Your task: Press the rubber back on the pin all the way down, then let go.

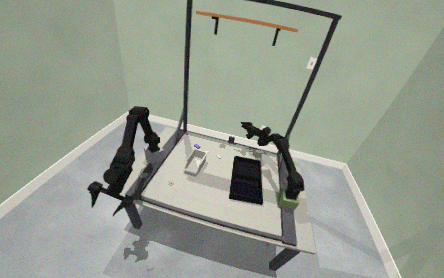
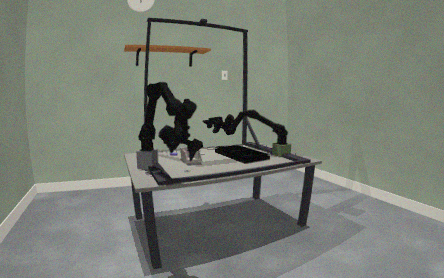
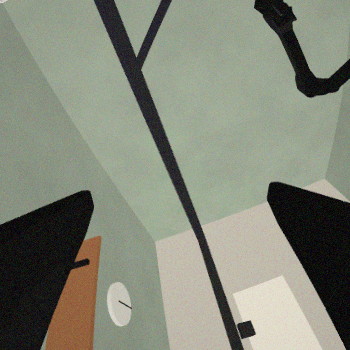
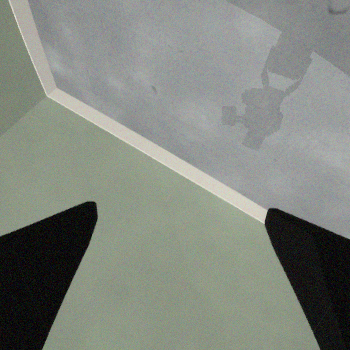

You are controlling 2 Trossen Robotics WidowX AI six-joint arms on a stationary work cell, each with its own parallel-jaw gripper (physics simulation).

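Places are measured from the left arm's base along level axes (x left, y down, z back), in centimetres.
Pixels of known places: left gripper, fingertip midpoint: (image 1: 241, 124) (image 2: 205, 119) (image 3: 180, 194); right gripper, fingertip midpoint: (image 1: 102, 211) (image 2: 181, 156) (image 4: 183, 213); left arm's base, origin of the base link: (image 1: 290, 195) (image 2: 281, 143); right arm's base, origin of the base link: (image 1: 153, 148) (image 2: 147, 149).
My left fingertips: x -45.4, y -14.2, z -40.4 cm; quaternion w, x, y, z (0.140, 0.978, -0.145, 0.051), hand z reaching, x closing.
Ahead of a thing's pixels: the offset from my left fingertips to its top centre. "spot": to the spot under its first point. Level surfaces: height alone.
The task's rubber back and pin are too small to tell for certain. A small blue-purple piece @[dx +13.3, dy +21.6, dz -30.4 cm] (image 1: 197, 146) (image 2: 173, 154) lies near the table's back left. A small white piece @[dx +18.7, dy +21.9, dz -11.1 cm] (image 1: 218, 156) lies right of the grey bin, and a tiny round item @[spot: dx +54.4, dy +22.4, dz -34.2 cm] (image 1: 170, 183) (image 2: 187, 171) lies nearer the front left. My right gripper (image 1: 104, 210) (image 2: 182, 155) (image 4: 183, 213) is open and empty, outside the table's front left corner, fingers pointing down. My left gripper (image 1: 245, 128) (image 2: 207, 125) (image 3: 180, 194) is open and empty, raised above the table's back side, away from the small items.
A grey open bin @[spot: dx +42.7, dy +19.3, dz -26.6 cm] (image 1: 188, 170) stands left of centre on the table @[dy +22.8 cm] (image 1: 210, 210). A flat black two-part tray @[dx +33.6, dy +19.0, dz +12.9 cm] (image 1: 246, 179) (image 2: 242, 154) lies to its right. A dark frame (image 1: 186, 75) (image 2: 245, 85) rises at the back. A green block @[dx +45.4, dy +14.2, dz +40.4 cm] (image 1: 288, 201) (image 2: 281, 149) sits under the left arm's base.
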